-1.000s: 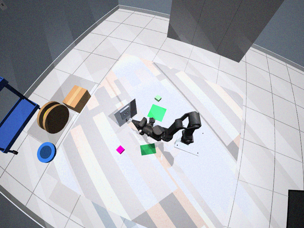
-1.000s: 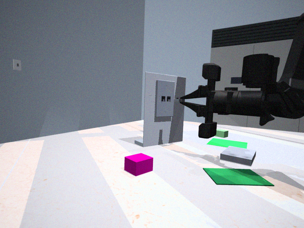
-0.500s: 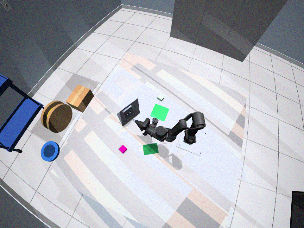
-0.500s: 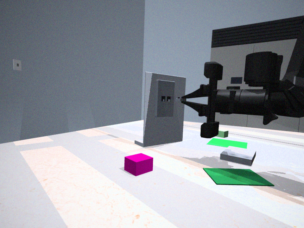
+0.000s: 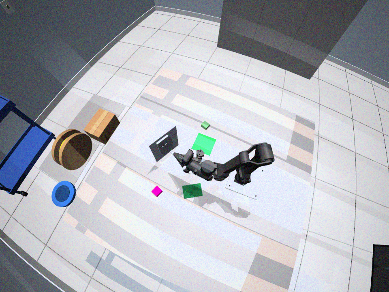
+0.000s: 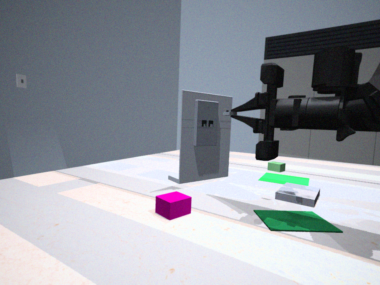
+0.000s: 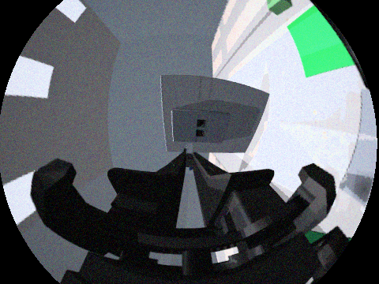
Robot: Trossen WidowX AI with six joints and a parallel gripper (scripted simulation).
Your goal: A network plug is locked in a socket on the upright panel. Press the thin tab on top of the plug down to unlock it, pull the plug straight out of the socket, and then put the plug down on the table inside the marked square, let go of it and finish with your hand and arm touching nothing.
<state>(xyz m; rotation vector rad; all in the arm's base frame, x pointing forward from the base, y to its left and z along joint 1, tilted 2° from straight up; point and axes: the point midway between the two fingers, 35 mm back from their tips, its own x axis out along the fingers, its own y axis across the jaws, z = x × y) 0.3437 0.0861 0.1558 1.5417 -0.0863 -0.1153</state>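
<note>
The grey upright panel lies 90 mm ahead of my gripper tip, 40 mm to the right of it and 70 mm below it. The rest, counted from my gripper tip: magenta cube: 20 mm ahead, 190 mm to the left, 160 mm below; network plug: 10 mm ahead; grey slab: 140 mm behind, 50 mm to the right, 170 mm below.
</note>
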